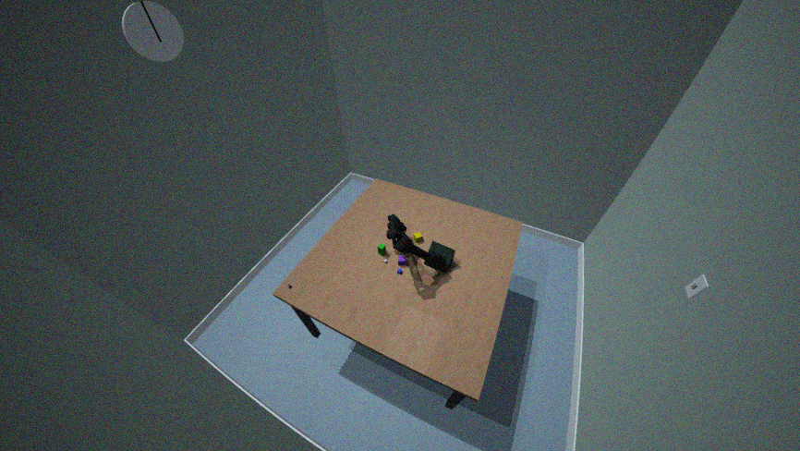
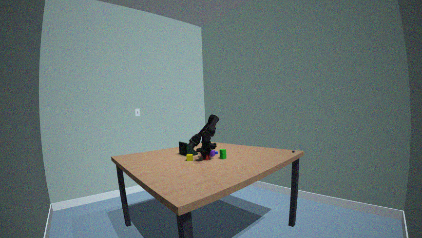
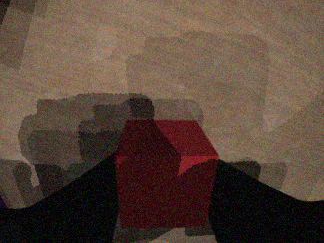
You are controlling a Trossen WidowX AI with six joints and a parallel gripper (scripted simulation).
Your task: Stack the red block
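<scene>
My gripper tip is now 16 cm to the right of the white ball and 4 cm short of it. Also, from my gripper tip: red block 1 cm above; then purple block 13 cm to the left, 6 cm behind, 2 cm above; then yellow block 10 cm to the right, 9 cm behind, 2 cm above.
</scene>
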